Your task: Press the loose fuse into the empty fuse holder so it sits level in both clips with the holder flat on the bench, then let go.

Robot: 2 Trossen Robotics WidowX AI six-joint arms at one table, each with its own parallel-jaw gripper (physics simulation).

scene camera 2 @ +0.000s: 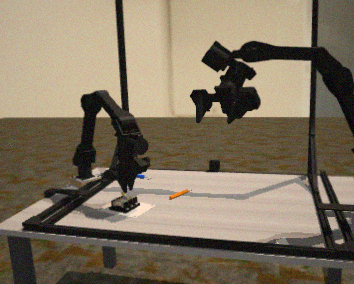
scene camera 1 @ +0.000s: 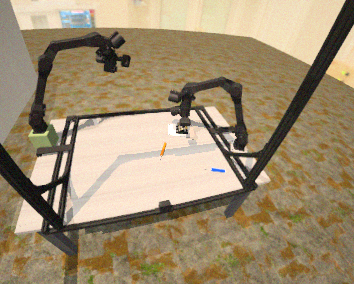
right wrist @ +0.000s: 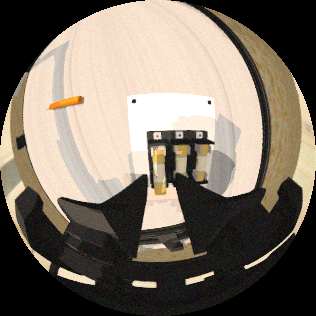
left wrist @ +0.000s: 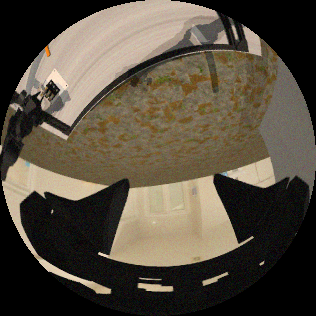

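Seen in the pictures: left gripper, between the fingertips: (scene camera 2: 212, 122) (scene camera 1: 117, 64) (left wrist: 172, 181); right gripper, between the fingertips: (scene camera 2: 128, 191) (scene camera 1: 183, 126) (right wrist: 160, 177) (left wrist: 41, 93); left arm's base, origin of its link: (scene camera 1: 40, 129); right arm's base, origin of its link: (scene camera 2: 85, 176) (scene camera 1: 238, 146).
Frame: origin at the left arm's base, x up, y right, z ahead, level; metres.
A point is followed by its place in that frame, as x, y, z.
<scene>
A black fuse holder (scene camera 2: 131, 206) @(-0.095, -0.087, 0.781) (left wrist: 51, 90) @(-0.077, -0.091, 0.787) (right wrist: 170, 162) @(-0.097, -0.066, 0.817) with three bays lies on a white card (scene camera 1: 172, 131) @(-0.107, -0.063, 0.749) (scene camera 2: 145, 210) @(-0.107, -0.082, 0.729) (right wrist: 170, 110) @(-0.107, -0.079, 0.748). Two bays on the right in the right wrist view hold fuses. The fuse in the left bay (right wrist: 159, 170) @(-0.069, -0.050, 0.811), pale with gold caps, has its upper end at the far clip. Its lower end reaches beyond the holder and appears raised. Its seating is unclear. My right gripper (right wrist: 160, 177) @(-0.055, -0.051, 0.811) (scene camera 2: 127, 192) @(-0.055, -0.051, 0.811) is partly open and empty, its fingertips near that lower end. My left gripper (scene camera 1: 118, 65) @(0.242, -0.289, 0.423) (scene camera 2: 215, 122) @(0.242, -0.289, 0.423) (left wrist: 172, 181) @(0.242, -0.289, 0.423) is wide open, high above the table.
An orange pen (scene camera 1: 163, 149) @(-0.097, 0.105, 0.668) (scene camera 2: 179, 194) @(-0.101, 0.090, 0.665) (right wrist: 66, 103) @(-0.097, 0.079, 0.680) lies near the card. A blue pen (scene camera 1: 218, 170) @(-0.098, 0.284, 0.941) (scene camera 2: 141, 176) @(-0.099, 0.267, 0.916) lies farther off. Black frame rails edge the table. A green block (scene camera 1: 43, 137) @(-0.014, 0.050, 0.028) is at the left arm's base. A black box (scene camera 1: 165, 205) @(-0.056, 0.466, 0.626) (scene camera 2: 214, 165) @(-0.076, 0.442, 0.621) sits on one rail.
</scene>
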